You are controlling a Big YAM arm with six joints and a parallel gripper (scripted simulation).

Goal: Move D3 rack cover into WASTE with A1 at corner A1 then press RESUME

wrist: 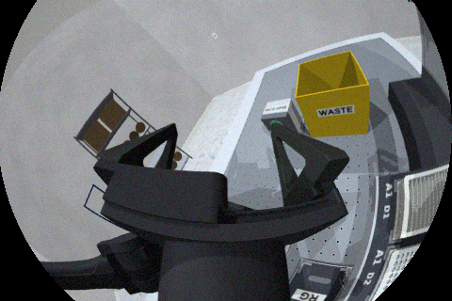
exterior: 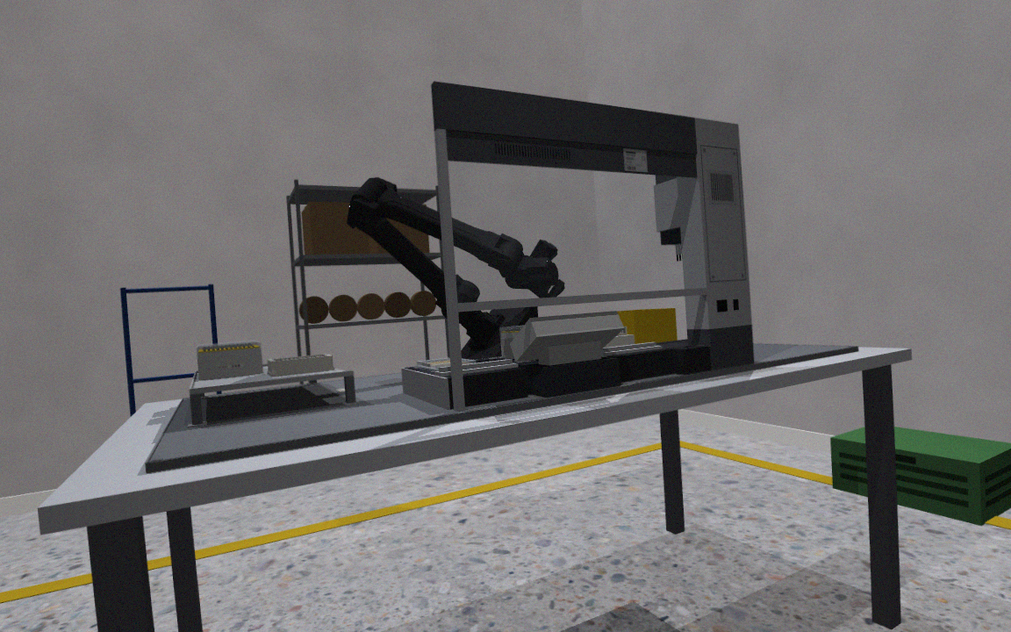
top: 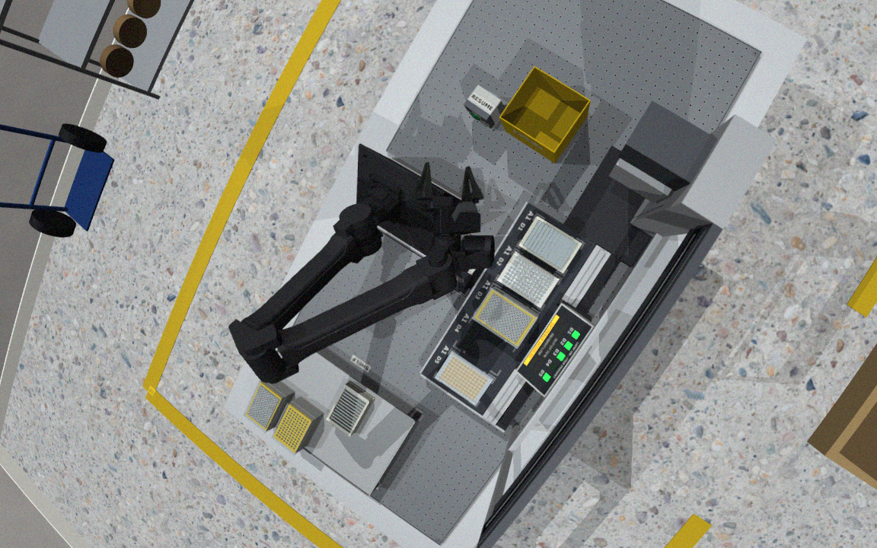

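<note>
Right now my hand is 260 mm short of the clear cover, 240 mm to the left of it and 120 mm above it. From my hand the other things lie so: plate: 260 mm ahead, 140 mm to the right, 180 mm below; then yellow waste bin: 100 mm ahead, 230 mm to the left, 200 mm below; then resume box: 50 mm behind, 170 mm to the left, 170 mm below.
</note>
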